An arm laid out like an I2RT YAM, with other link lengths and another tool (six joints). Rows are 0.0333 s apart.
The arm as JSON. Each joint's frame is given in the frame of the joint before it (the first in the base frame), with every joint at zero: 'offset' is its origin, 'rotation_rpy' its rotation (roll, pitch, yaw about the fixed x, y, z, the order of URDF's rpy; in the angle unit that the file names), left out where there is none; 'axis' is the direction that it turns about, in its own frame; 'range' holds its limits. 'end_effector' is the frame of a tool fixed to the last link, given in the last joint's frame.
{
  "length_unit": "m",
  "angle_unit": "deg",
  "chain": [
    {
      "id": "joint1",
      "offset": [
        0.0,
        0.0,
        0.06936
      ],
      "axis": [
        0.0,
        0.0,
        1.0
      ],
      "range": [
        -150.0,
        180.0
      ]
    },
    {
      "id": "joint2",
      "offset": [
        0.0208,
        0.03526,
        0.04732
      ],
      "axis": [
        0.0,
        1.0,
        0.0
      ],
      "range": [
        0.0,
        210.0
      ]
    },
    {
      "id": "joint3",
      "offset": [
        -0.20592,
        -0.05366,
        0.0
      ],
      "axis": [
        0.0,
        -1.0,
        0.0
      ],
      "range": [
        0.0,
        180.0
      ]
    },
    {
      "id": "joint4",
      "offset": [
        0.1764,
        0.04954,
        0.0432
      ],
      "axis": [
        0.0,
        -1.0,
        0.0
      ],
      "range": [
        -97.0,
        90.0
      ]
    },
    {
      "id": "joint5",
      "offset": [
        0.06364,
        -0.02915,
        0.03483
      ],
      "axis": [
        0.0,
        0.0,
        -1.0
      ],
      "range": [
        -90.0,
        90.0
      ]
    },
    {
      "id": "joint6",
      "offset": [
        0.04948,
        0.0,
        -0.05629
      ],
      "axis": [
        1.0,
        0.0,
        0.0
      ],
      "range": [
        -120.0,
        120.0
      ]
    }
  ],
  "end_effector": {
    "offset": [
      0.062,
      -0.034,
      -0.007
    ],
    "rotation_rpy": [
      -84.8,
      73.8,
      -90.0
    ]
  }
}
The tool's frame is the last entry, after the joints.
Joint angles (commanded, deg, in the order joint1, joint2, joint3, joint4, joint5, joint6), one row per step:
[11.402 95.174 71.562 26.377 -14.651 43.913]
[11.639 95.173 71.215 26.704 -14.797 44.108]
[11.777 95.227 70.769 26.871 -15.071 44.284]
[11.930 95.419 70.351 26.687 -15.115 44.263]
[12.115 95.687 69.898 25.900 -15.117 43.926]
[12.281 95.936 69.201 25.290 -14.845 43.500]
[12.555 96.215 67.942 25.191 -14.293 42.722]
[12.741 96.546 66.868 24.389 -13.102 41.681]
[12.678 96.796 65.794 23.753 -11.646 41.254]
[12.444 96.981 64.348 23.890 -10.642 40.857]
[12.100 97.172 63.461 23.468 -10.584 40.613]
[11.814 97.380 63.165 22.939 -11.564 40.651]
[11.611 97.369 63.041 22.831 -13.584 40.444]
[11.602 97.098 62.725 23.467 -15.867 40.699]
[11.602 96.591 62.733 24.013 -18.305 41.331]
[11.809 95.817 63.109 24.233 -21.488 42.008]
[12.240 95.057 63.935 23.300 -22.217 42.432]
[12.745 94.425 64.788 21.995 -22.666 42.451]
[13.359 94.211 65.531 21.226 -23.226 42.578]
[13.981 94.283 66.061 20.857 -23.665 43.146]
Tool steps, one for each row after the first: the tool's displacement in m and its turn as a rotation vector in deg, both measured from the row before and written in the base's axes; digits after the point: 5 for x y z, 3 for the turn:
[-0.00070 0.00192 -0.00121 0.164 0.103 0.392]
[-0.00075 0.00146 -0.00268 0.077 0.402 0.419]
[-0.00056 0.00104 -0.00442 -0.183 0.767 0.196]
[-0.00097 0.00094 -0.00688 -0.614 1.321 0.182]
[-0.00116 0.00016 -0.00765 -0.711 1.326 -0.101]
[-0.00169 0.00006 -0.00956 -1.066 1.241 -0.248]
[-0.00173 -0.00200 -0.01073 -1.498 1.673 -0.928]
[-0.00165 -0.00397 -0.00982 -0.971 1.696 -1.465]
[-0.00188 -0.00427 -0.00925 -0.821 1.269 -1.174]
[-0.00184 -0.00300 -0.00758 -0.550 1.370 -0.362]
[-0.00126 -0.00021 -0.00458 -0.001 1.063 0.670]
[-0.00106 0.00239 -0.00087 0.161 0.213 1.817]
[-0.00143 0.00437 0.00165 0.777 -0.377 2.183]
[-0.00143 0.00490 0.00468 1.188 -0.649 2.289]
[-0.00253 0.00754 0.00763 1.343 -0.885 3.248]
[-0.00179 0.00417 0.00683 0.585 -0.382 1.097]
[-0.00199 0.00387 0.00524 0.113 -0.152 0.948]
[-0.00144 0.00499 0.00352 0.216 -0.092 1.154]
[-0.00113 0.00508 0.00148 0.525 0.269 0.990]

